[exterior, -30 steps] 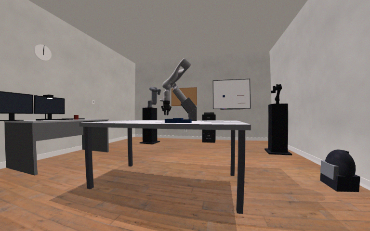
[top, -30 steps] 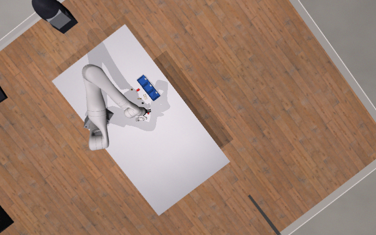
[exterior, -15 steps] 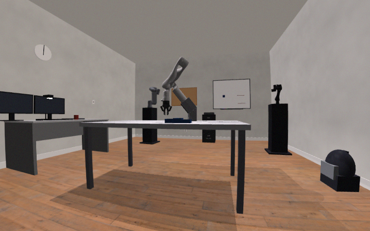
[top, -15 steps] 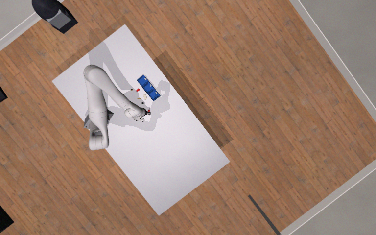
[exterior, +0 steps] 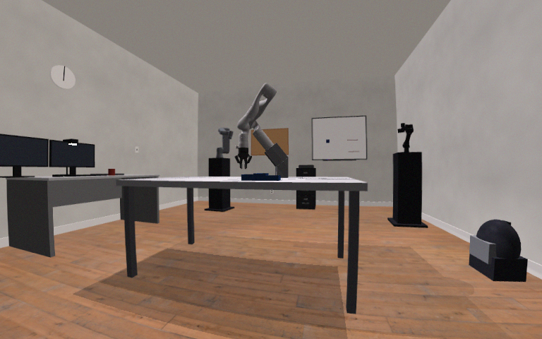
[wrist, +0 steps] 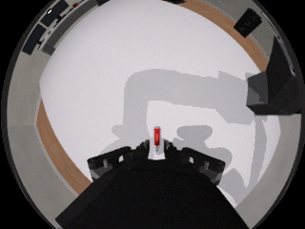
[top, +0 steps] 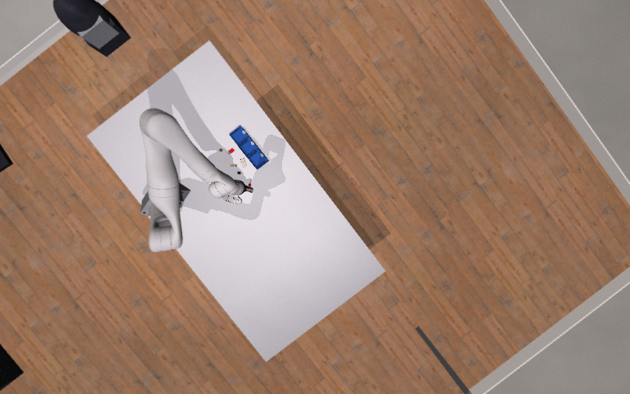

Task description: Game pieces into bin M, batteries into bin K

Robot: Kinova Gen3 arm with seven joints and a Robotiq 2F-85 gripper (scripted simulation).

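The red cylinder lies 9 cm below my hand. Also, from my hand: white tile 5 cm ahead, 15 cm to the left, 9 cm below; then black piece 11 cm to the left, 9 cm below; then bin 13 cm ahead, 20 cm to the left, 7 cm below.
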